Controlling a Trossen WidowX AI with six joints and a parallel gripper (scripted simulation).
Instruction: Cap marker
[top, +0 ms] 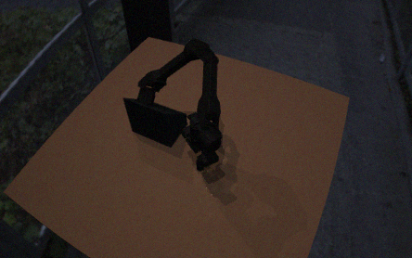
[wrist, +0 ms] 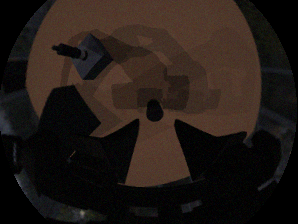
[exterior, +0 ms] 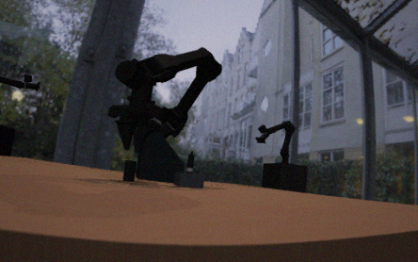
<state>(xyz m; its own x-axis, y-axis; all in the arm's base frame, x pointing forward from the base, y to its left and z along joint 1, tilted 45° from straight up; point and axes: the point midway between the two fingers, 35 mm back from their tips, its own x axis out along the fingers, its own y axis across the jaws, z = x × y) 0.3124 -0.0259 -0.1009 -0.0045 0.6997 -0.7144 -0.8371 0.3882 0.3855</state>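
The dark cap lies 50 mm below my gripper tip. Also, from my gripper tip: holder block (60 mm behind, 180 mm to the left, 60 mm below).
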